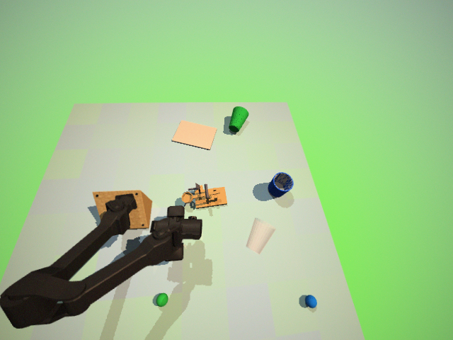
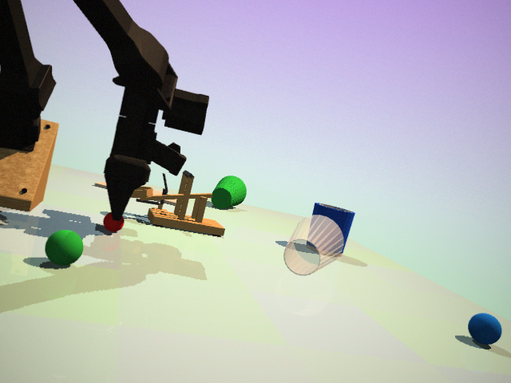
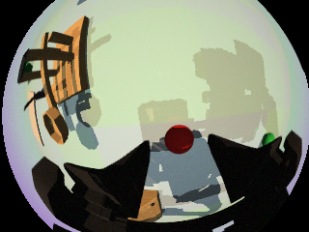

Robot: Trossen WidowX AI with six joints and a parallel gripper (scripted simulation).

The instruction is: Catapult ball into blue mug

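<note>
My gripper tip is now 1 cm above the red ball. From my gripper tip the other things lie so: wooden catapult (16 cm to the left, 11 cm ahead, 3 cm above); then catapult frame (14 cm to the left, 13 cm ahead, 6 cm above); then green ball (21 cm to the right, 6 cm behind, 1 cm below).
</note>
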